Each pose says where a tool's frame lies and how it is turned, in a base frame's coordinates. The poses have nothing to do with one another.
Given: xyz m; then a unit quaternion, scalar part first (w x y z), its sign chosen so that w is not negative.
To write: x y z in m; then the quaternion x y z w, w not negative. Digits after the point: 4 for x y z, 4 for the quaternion.
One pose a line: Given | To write
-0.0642, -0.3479, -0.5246, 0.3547, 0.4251, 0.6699, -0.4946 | -0.0642, -0.3479, -0.5246, 0.4251, 0.6699, -0.4946, 0.3547
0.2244, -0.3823, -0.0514, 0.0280, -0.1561, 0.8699, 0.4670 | 0.2244, -0.3823, -0.0514, -0.1561, 0.8699, 0.4670, 0.0280
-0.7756, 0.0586, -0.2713, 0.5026, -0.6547, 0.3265, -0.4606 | -0.7756, 0.0586, -0.2713, -0.6547, 0.3265, -0.4606, 0.5026
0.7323, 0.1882, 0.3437, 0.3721, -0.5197, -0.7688, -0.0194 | 0.7323, 0.1882, 0.3437, -0.5197, -0.7688, -0.0194, 0.3721
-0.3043, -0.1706, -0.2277, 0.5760, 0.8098, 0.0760, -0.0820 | -0.3043, -0.1706, -0.2277, 0.8098, 0.0760, -0.0820, 0.5760
